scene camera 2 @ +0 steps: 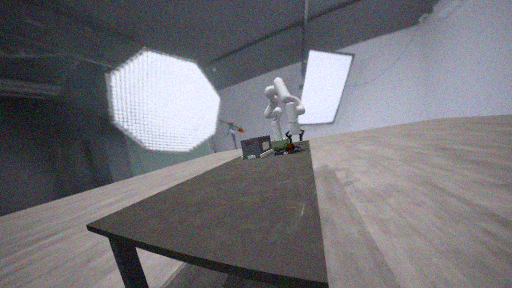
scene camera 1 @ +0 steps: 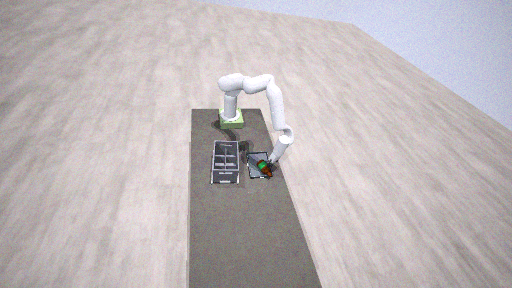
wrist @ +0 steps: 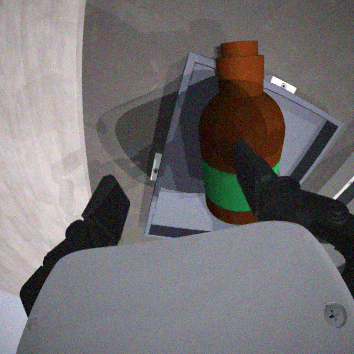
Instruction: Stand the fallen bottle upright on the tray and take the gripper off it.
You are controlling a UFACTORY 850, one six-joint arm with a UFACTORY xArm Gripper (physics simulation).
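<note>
A brown bottle [scene camera 1: 264,167] [scene camera 2: 289,147] [wrist: 242,125] with a green band lies on its side on the grey tray [scene camera 1: 252,175] [wrist: 175,207]; its neck reaches over the tray's rim. In the wrist view the neck points to the top. My gripper [scene camera 2: 295,134] [wrist: 174,175] is open, with nothing between its fingers. In the wrist view its right finger overlaps the bottle's body and green band, and its left finger is outside the tray, to the left. In scene camera 2 the fingers are low over the tray. Whether a finger touches the bottle, I cannot tell.
A grey crate with compartments [scene camera 1: 226,176] [scene camera 2: 256,147] stands beside the tray, on the side away from the near table edge. The table [scene camera 1: 240,230] [scene camera 2: 240,210] has its long edge close to the tray. The arm's green base [scene camera 1: 231,123] stands at the table's far end.
</note>
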